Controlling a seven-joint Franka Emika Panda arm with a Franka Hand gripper.
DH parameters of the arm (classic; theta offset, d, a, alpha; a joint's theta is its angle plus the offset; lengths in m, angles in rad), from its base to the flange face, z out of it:
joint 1: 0 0.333 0 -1.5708
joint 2: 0 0 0 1.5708
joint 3: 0 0.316 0.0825 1.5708
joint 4: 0 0 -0.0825 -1.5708
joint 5: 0 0.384 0 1.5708
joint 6: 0 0 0.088 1.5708
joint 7: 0 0.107 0 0
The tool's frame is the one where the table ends.
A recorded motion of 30 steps. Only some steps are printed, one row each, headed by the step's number.
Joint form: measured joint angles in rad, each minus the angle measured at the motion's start. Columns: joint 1, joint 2, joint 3, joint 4, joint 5, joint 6, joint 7.
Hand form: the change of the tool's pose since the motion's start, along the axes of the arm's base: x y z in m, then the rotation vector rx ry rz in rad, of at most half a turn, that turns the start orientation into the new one. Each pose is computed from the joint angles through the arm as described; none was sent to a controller.
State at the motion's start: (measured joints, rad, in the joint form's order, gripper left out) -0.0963 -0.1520 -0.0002 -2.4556 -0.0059 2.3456 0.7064
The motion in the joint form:
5: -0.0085 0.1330 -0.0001 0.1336 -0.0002 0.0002 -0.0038
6: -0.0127 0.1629 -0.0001 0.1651 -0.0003 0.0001 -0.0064
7: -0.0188 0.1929 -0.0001 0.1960 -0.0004 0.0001 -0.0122
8: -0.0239 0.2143 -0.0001 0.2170 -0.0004 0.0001 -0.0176
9: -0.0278 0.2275 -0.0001 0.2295 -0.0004 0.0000 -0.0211
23: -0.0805 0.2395 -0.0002 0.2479 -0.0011 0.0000 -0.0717
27: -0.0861 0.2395 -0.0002 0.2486 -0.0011 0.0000 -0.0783
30: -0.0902 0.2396 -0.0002 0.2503 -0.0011 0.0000 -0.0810
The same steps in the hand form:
5: 0.0423 -0.0085 -0.0071 -0.0004 -0.0007 -0.0047
6: 0.0520 -0.0117 -0.0088 -0.0008 -0.0022 -0.0062
7: 0.0612 -0.0160 -0.0111 -0.0012 -0.0030 -0.0064
8: 0.0674 -0.0195 -0.0134 -0.0014 -0.0026 -0.0062
9: 0.0710 -0.0220 -0.0151 -0.0015 -0.0018 -0.0066
23: 0.0722 -0.0512 -0.0136 -0.0053 -0.0074 -0.0083
27: 0.0719 -0.0542 -0.0133 -0.0057 -0.0080 -0.0074
30: 0.0720 -0.0565 -0.0126 -0.0061 -0.0095 -0.0088

